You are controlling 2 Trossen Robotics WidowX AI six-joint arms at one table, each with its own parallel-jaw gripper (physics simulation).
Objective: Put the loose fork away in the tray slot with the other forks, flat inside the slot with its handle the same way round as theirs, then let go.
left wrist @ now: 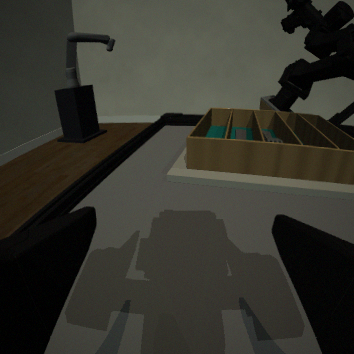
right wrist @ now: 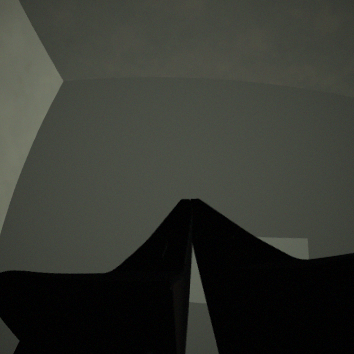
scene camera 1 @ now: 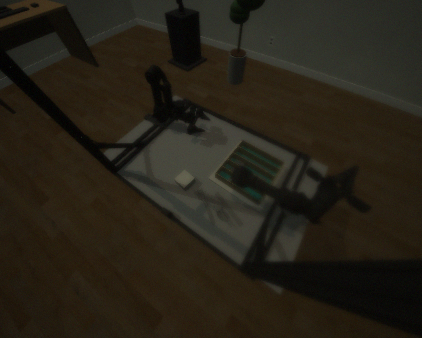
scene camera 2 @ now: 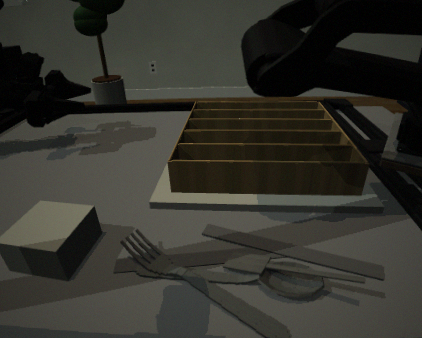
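Observation:
The loose fork (scene camera 2: 161,264) lies near the front in scene camera 2, tines toward the upper left, handle toward the lower right, across other cutlery. The wooden slotted tray (scene camera 2: 265,177) (left wrist: 270,157) stands behind it on a pale board. In the left wrist view, tines of a fork (left wrist: 272,138) show in the tray's third slot from the left. My left gripper (scene camera 1: 206,124) (scene camera 2: 86,99) (left wrist: 186,220) is open and empty, low over the table, left of the tray and away from the loose fork. My right gripper (scene camera 1: 356,170) (right wrist: 189,207) is shut on nothing, beyond the tray's right side.
A pale block (scene camera 1: 184,179) (scene camera 2: 49,227) stands left of the loose cutlery. A loose flat piece (scene camera 2: 300,254) and a spoon (scene camera 2: 292,285) lie right of the fork. The right arm's dark link (scene camera 1: 243,177) (scene camera 2: 275,60) shows in front of or above the tray. Dark rails edge the table.

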